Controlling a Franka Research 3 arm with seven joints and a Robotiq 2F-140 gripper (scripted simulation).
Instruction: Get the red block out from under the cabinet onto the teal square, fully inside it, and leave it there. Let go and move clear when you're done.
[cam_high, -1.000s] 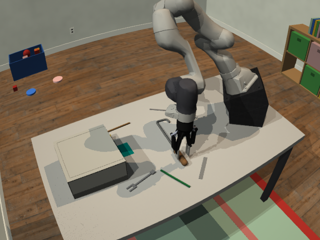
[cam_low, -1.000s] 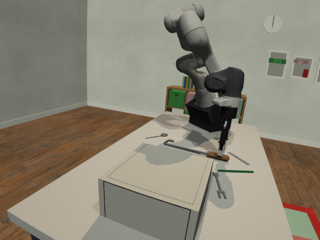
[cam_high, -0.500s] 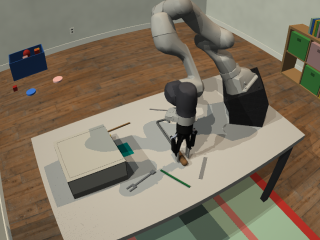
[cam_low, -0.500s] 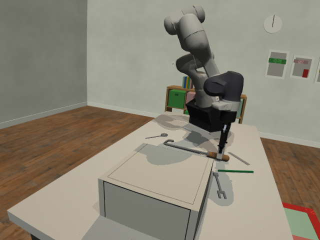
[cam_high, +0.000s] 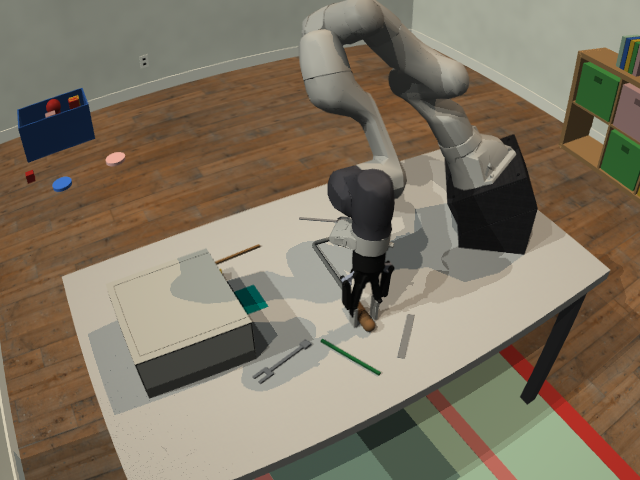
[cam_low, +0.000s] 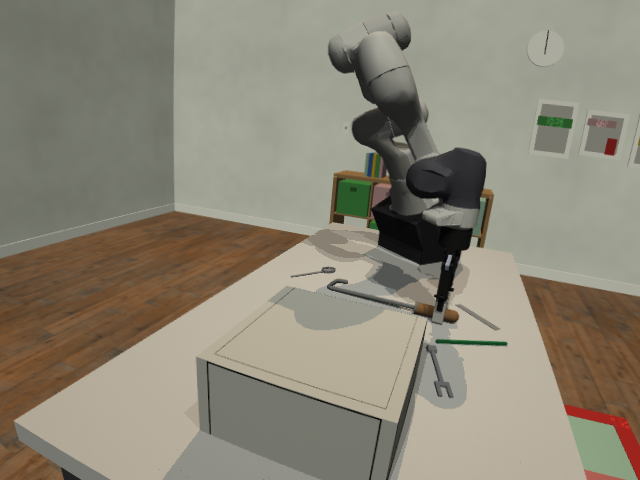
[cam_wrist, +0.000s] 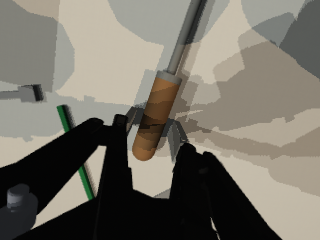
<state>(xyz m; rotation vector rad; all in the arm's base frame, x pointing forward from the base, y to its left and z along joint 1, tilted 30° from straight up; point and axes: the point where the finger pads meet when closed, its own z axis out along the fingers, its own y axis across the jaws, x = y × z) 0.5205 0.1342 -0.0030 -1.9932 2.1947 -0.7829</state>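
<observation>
The grey strip lies 10 cm to the left of my hand, 6 cm behind it and 4 cm below it. Also, from my hand: tool with grey shaft: 14 cm to the right, 6 cm behind, 2 cm below; then grey forked tool: 24 cm ahead, 3 cm below; then green stick: 10 cm ahead, 8 cm to the left, 3 cm below.
</observation>
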